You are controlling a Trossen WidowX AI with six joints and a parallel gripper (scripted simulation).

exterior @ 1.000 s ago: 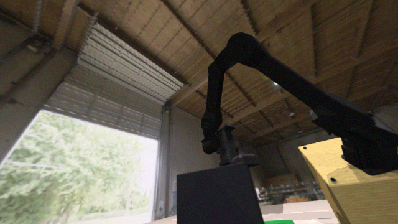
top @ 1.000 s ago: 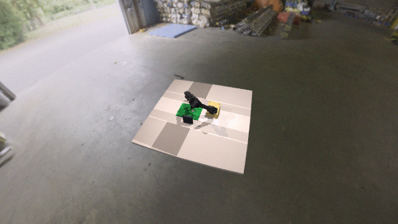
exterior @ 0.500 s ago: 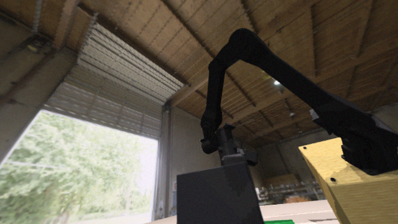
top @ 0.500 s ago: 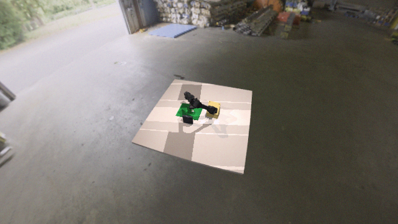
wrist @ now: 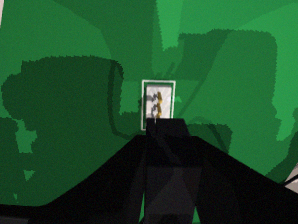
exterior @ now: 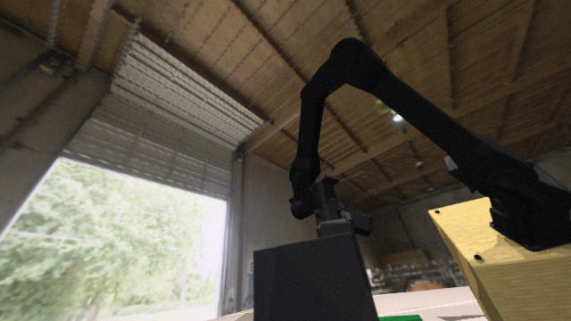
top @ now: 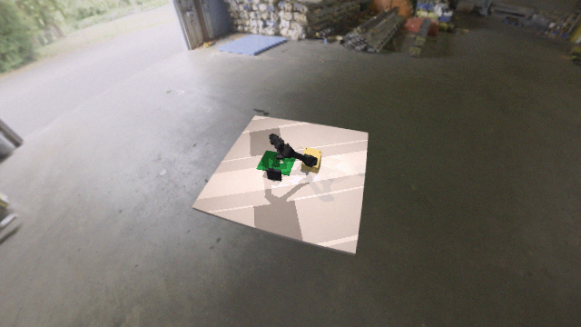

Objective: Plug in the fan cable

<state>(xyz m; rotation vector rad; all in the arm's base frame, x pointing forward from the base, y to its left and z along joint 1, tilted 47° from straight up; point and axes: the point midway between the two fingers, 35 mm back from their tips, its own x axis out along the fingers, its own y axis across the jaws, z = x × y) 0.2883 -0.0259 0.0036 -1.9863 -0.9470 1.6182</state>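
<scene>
The dark fan plug lies 1 cm ahead of my gripper tip and 1 cm above it. The rest, counted from my gripper tip: black fan 19 cm to the left; white four-pin fan header 6 cm below; green board 8 cm below, 5 cm ahead, 1 cm to the left.
</scene>
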